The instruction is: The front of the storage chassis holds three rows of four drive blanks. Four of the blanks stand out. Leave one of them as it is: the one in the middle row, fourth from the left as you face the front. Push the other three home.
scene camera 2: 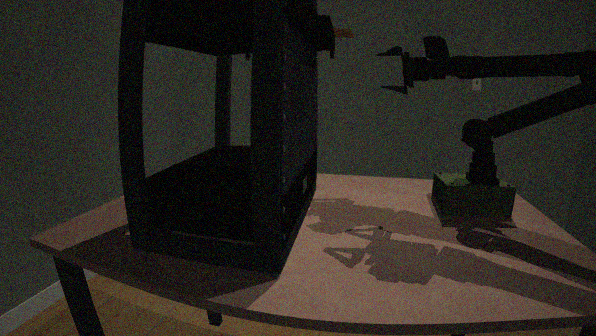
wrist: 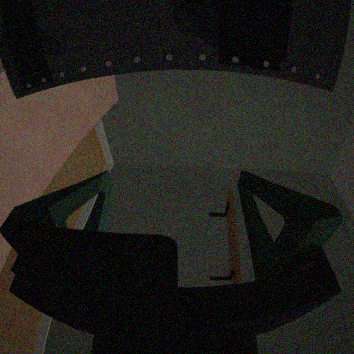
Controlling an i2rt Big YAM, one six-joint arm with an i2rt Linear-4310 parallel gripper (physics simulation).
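Frame: origin at the arm's base, x ahead, y left, z up, level; millimetres.
Seen in the pictures: gripper, fingertip midpoint: [scene camera 2: 378, 70] [wrist: 174, 177]; arm's base at its link origin: [scene camera 2: 481, 181].
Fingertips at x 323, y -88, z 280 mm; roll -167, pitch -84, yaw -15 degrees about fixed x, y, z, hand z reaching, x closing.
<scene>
Offsets run from my fingertips to a thing's top centre. "spot": to the spot under its first point. Level surfaces: height alone.
My gripper [scene camera 2: 380, 71] [wrist: 174, 177] is open and empty, its two fingers wide apart. In the scene view it is level with the upper part of the rack and stands off to the right, with a gap between them. The tall black rack {spot: 97 mm ahead, 558 mm left, 156 mm down} [scene camera 2: 267, 150] [wrist: 153, 64] stands upright on the table; in the wrist view its dark face with a row of small round holes crosses the top, beyond the fingertips. A dark block {142 mm ahead, 254 mm left, 73 mm up} [scene camera 2: 325, 35] juts out at the rack's upper right in the scene view; I cannot tell whether it is the chassis. Individual drive blanks cannot be made out.
The wooden table {355 mm down} [scene camera 2: 375, 300] [wrist: 50, 125] carries the rack and the arm's green base box [scene camera 2: 475, 205]. An orange-brown rail [scene camera 2: 344, 33] [wrist: 233, 245] with dark hooks shows against the grey-green wall. Shadows of the arm lie across the table top.
</scene>
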